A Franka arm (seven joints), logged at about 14 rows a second.
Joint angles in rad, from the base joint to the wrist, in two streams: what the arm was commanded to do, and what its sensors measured. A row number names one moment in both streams.
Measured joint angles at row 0: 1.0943, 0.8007, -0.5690, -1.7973, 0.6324, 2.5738, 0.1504
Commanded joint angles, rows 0 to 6: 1.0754, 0.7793, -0.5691, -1.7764, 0.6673, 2.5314, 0.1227; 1.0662, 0.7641, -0.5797, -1.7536, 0.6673, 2.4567, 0.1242; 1.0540, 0.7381, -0.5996, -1.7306, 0.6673, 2.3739, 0.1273; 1.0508, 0.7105, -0.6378, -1.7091, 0.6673, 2.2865, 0.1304; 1.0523, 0.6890, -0.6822, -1.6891, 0.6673, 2.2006, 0.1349; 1.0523, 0.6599, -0.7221, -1.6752, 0.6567, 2.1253, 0.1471; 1.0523, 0.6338, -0.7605, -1.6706, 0.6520, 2.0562, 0.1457
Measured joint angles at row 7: 1.0612, 0.7085, -0.7108, -1.6754, 0.6450, 2.1765, 0.1506
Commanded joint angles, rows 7 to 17: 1.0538, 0.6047, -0.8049, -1.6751, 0.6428, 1.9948, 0.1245; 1.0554, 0.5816, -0.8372, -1.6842, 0.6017, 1.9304, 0.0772; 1.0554, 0.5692, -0.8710, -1.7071, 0.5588, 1.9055, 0.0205; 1.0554, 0.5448, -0.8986, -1.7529, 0.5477, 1.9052, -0.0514; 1.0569, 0.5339, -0.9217, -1.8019, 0.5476, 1.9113, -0.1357; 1.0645, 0.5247, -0.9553, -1.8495, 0.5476, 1.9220, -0.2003; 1.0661, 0.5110, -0.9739, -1.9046, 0.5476, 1.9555, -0.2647; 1.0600, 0.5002, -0.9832, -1.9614, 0.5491, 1.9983, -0.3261; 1.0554, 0.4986, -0.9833, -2.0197, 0.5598, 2.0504, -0.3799; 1.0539, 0.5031, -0.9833, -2.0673, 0.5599, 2.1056, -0.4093; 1.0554, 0.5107, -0.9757, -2.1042, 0.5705, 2.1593, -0.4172
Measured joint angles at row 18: 1.0364, 0.5483, -0.9814, -2.0039, 0.5637, 2.0634, -0.3679
